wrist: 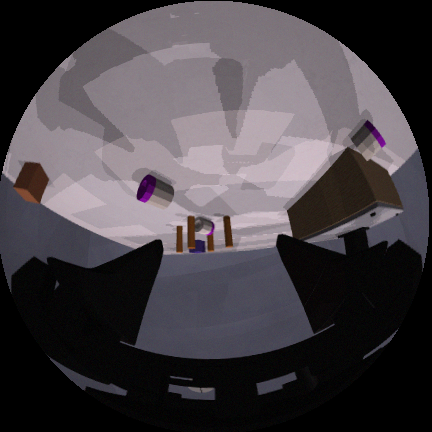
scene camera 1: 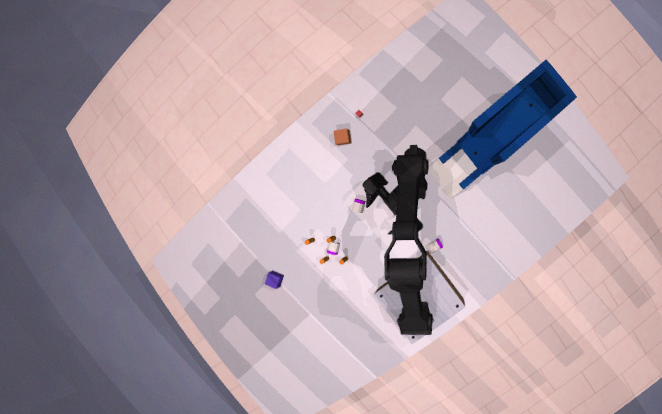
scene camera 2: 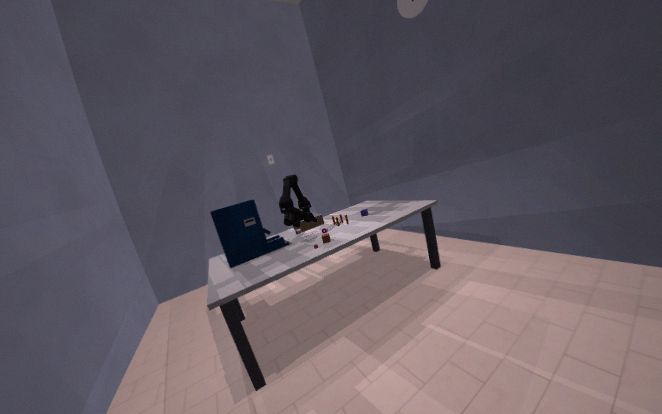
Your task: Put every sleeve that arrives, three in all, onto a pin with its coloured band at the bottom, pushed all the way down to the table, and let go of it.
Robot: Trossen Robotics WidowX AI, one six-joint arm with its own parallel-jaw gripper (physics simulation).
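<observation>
My gripper (scene camera 1: 380,218) (wrist: 220,243) is open and empty, pointing toward the pins. A pale sleeve with a purple band (scene camera 1: 358,205) (scene camera 2: 324,230) (wrist: 156,191) lies on its side near one finger, apart from it. A second sleeve (scene camera 1: 333,248) (wrist: 204,226) lies on its side among several upright orange-brown pins, its band away from the wrist camera. These include a left pin (scene camera 1: 310,241) (wrist: 179,239) and a right pin (scene camera 1: 343,260) (wrist: 228,231). A third sleeve (scene camera 1: 436,245) (wrist: 368,140) lies beside the arm's base block, band outward.
The wooden base block (wrist: 330,200) stands under the arm. A blue chute (scene camera 1: 515,120) (scene camera 2: 242,232) stands at one end of the table (scene camera 1: 280,345). An orange-brown block (scene camera 1: 342,136) (wrist: 31,182), a small red cube (scene camera 1: 359,113) and a purple block (scene camera 1: 274,280) (scene camera 2: 364,212) lie on the table.
</observation>
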